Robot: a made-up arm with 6 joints. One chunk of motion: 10 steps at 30 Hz.
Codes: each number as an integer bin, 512 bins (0 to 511) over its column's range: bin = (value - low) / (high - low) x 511, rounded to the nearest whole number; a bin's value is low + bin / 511 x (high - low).
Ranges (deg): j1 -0.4..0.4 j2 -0.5..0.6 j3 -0.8..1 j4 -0.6..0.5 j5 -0.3..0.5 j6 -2..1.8
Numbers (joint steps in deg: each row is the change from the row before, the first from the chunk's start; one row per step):
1: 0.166 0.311 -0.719 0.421 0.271 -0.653
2: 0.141 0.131 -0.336 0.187 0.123 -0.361
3: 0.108 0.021 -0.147 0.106 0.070 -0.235
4: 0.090 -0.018 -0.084 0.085 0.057 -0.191
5: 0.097 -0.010 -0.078 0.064 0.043 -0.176
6: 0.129 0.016 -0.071 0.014 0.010 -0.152
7: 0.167 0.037 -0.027 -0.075 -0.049 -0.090
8: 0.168 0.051 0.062 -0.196 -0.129 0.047
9: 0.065 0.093 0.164 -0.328 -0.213 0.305
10: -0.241 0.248 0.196 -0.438 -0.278 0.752
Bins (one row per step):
1: 362 377 23 474 365 181
2: 346 293 132 366 270 220
3: 324 242 185 328 236 237
4: 313 224 203 318 228 243
5: 317 228 205 308 219 245
6: 338 240 207 285 198 249
7: 362 249 219 244 160 257
8: 363 256 245 188 109 275
9: 297 275 274 126 56 310
10: 102 347 283 75 14 370

